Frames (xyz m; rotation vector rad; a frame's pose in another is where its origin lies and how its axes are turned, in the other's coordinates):
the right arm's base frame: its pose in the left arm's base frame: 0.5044 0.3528 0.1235 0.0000 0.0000 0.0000
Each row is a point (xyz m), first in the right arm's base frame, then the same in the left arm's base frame.
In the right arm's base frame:
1: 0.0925 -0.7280 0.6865
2: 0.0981 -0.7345 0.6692
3: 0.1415 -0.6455 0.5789
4: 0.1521 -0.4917 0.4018
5: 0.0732 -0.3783 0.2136
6: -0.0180 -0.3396 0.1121
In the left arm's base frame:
1: 0.5969 -0.3752 0.8100
2: 0.6025 -0.3817 0.7927
3: 0.6459 -0.2927 0.7024
4: 0.6565 -0.1389 0.5253
5: 0.5776 -0.0255 0.3371
6: 0.4864 0.0132 0.2356

